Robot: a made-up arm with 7 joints.
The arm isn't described. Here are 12 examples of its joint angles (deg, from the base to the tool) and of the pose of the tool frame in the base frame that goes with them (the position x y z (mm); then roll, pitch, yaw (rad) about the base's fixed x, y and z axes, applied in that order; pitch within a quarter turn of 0, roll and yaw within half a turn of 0).
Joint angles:
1: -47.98 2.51 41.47 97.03 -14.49 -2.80 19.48
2: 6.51 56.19 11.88 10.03 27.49 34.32 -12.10
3: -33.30 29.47 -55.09 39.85 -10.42 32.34 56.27
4: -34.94 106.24 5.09 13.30 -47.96 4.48 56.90
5: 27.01 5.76 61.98 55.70 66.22 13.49 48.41
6: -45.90 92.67 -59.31 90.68 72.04 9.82 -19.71
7: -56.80 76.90 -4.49 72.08 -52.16 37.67 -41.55
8: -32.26 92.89 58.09 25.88 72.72 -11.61 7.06
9: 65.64 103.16 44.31 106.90 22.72 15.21 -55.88
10: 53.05 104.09 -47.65 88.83 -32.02 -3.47 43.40
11: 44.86 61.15 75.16 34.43 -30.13 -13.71 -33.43
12: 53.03 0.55 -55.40 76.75 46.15 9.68 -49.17
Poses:
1: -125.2 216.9 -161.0 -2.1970 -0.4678 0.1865
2: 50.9 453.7 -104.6 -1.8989 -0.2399 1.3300
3: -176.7 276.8 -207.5 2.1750 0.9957 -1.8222
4: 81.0 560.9 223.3 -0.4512 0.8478 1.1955
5: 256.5 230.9 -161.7 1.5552 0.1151 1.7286
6: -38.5 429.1 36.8 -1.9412 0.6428 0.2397
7: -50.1 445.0 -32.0 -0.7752 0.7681 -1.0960
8: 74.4 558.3 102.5 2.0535 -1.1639 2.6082
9: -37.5 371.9 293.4 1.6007 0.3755 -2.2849
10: 80.4 465.0 202.3 -1.2320 0.5403 -0.6959
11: 168.8 508.0 29.3 2.2678 -0.9496 -2.8056
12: 269.2 19.7 -29.3 2.7592 -0.9586 0.8083
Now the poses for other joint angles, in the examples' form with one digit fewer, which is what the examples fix.
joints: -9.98 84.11 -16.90 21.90 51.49 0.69 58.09
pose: 1 572 52 -2.426 -0.137 0.286
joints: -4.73 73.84 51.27 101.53 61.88 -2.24 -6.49
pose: 135 417 112 0.975 -1.040 2.900
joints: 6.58 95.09 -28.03 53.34 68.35 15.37 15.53
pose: 73 519 116 -2.248 -0.541 0.413
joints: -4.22 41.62 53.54 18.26 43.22 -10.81 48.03
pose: 22 407 -222 2.772 -0.610 1.547
